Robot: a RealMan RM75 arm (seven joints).
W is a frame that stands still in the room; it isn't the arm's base.
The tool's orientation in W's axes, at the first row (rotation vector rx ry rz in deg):
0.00, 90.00, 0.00
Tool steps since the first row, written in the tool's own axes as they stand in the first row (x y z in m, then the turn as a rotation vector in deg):
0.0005, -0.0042, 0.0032, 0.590, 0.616, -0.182
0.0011, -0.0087, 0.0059, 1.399, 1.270, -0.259
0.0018, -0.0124, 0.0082, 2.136, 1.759, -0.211
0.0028, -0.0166, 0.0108, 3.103, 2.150, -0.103
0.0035, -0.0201, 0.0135, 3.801, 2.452, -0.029
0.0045, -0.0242, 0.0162, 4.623, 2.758, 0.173
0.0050, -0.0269, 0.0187, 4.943, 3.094, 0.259
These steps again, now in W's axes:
0.0032, -0.0042, -0.0005, -0.182, 0.616, -0.590
0.0059, -0.0087, -0.0011, -0.259, 1.270, -1.399
0.0082, -0.0124, -0.0018, -0.211, 1.759, -2.136
0.0108, -0.0166, -0.0028, -0.103, 2.150, -3.103
0.0135, -0.0201, -0.0035, -0.029, 2.452, -3.801
0.0162, -0.0242, -0.0045, 0.173, 2.758, -4.623
0.0187, -0.0269, -0.0050, 0.259, 3.094, -4.943

